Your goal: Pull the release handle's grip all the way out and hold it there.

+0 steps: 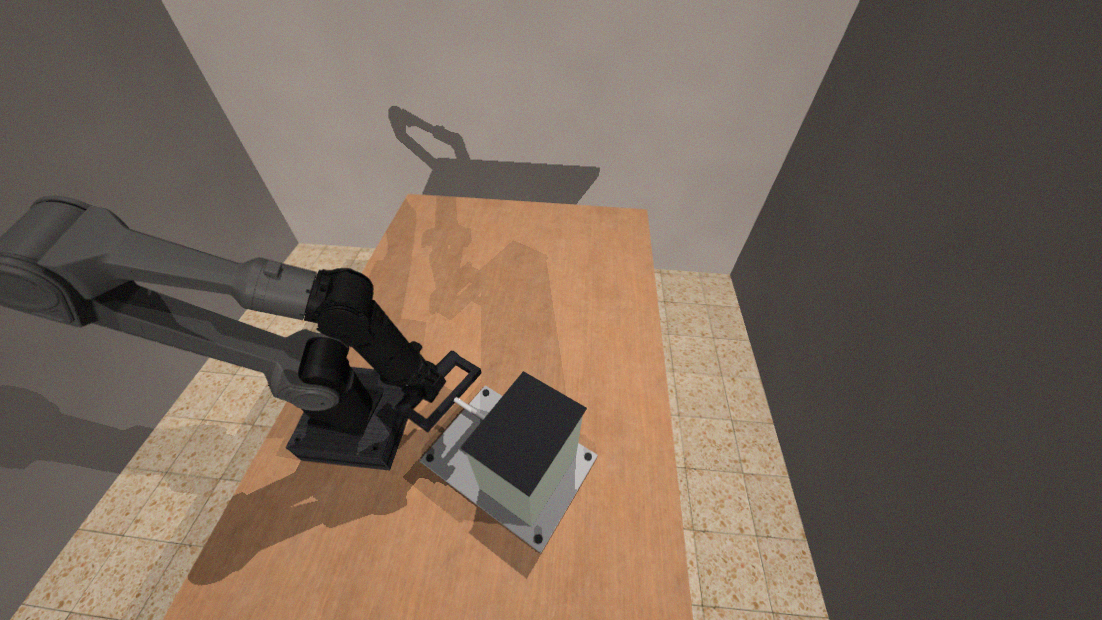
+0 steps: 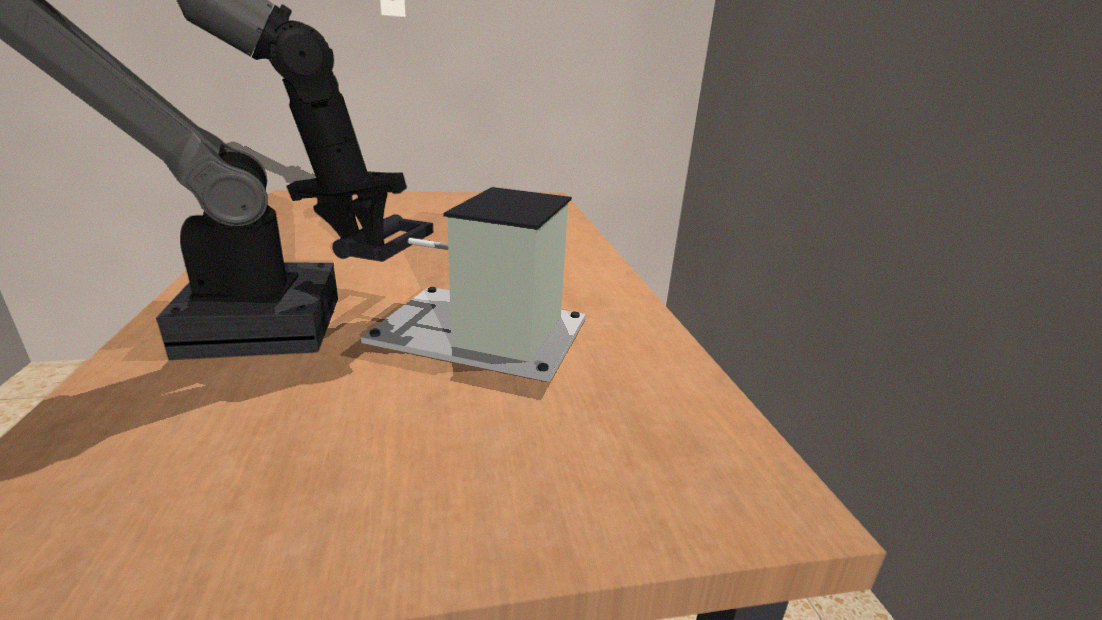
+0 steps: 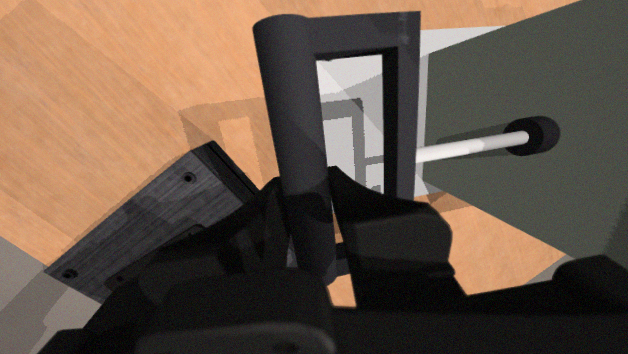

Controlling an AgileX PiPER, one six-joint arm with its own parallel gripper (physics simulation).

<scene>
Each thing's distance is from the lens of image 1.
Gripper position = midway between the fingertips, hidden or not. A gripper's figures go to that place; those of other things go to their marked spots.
gripper (image 1: pixel 427 393): 68 cm
grey plate (image 1: pixel 445 458): 72 cm
</scene>
